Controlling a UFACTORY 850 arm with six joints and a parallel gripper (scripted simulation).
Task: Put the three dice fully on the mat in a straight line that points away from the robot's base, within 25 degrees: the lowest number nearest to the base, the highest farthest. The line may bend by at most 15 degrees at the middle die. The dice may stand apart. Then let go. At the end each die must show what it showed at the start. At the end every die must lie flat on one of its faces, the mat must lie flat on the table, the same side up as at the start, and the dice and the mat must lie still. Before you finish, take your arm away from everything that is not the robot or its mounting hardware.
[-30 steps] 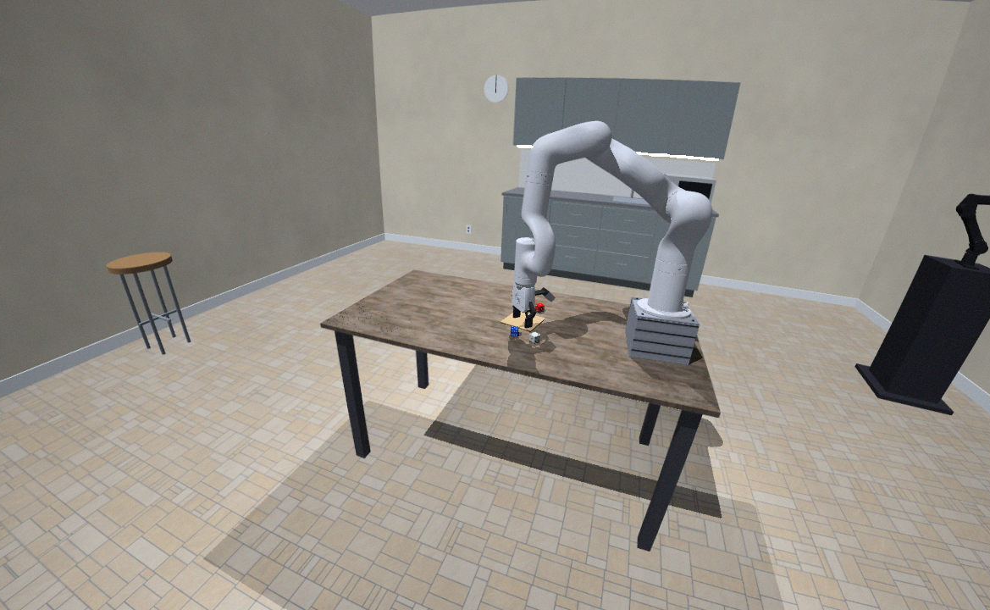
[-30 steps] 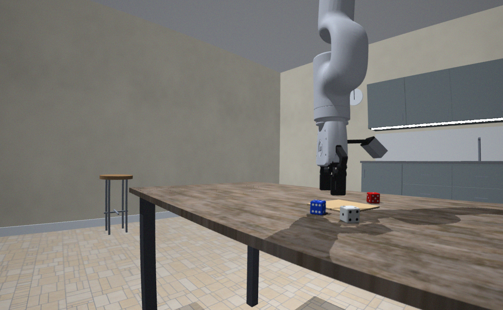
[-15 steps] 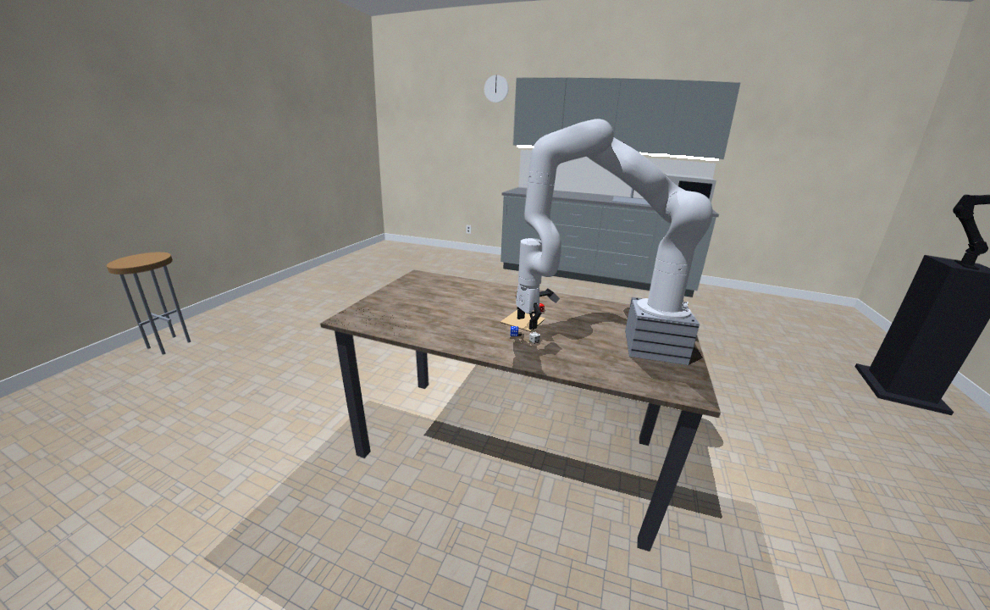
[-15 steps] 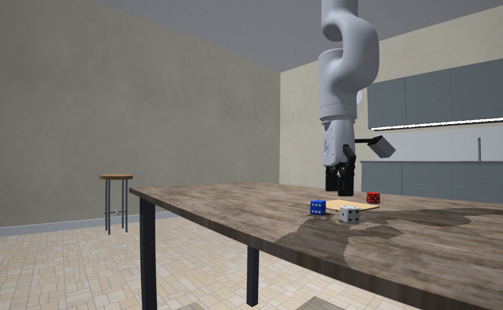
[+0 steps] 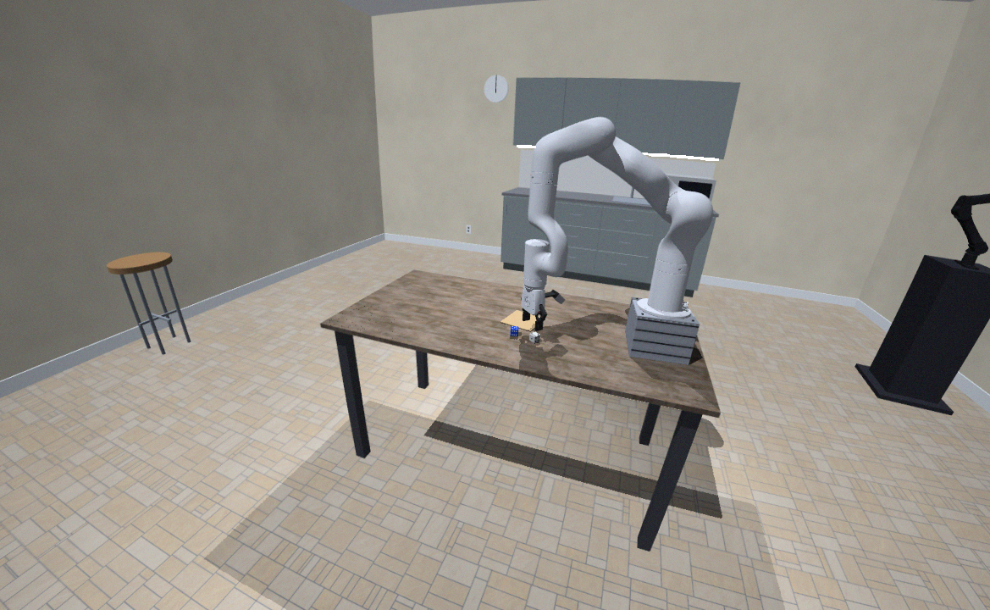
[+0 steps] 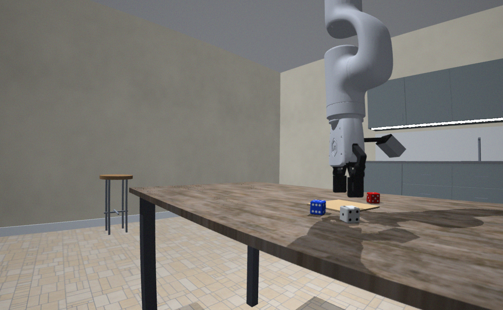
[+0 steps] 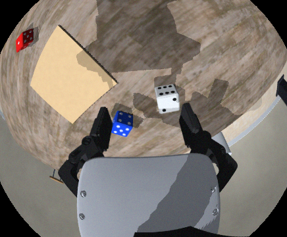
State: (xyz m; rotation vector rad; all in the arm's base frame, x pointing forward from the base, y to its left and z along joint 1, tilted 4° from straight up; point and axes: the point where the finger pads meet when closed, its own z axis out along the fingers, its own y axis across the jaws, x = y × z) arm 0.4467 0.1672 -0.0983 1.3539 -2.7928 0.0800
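Right now the white die is 2 cm behind my hand, 2 cm to the left of it and 5 cm below it. From my hand the other things lie so: red die (5 cm ahead, 25 cm to the right, 5 cm below); tan mat (8 cm ahead, 11 cm to the right, 6 cm below); blue die (6 cm ahead, 2 cm to the left, 5 cm below).
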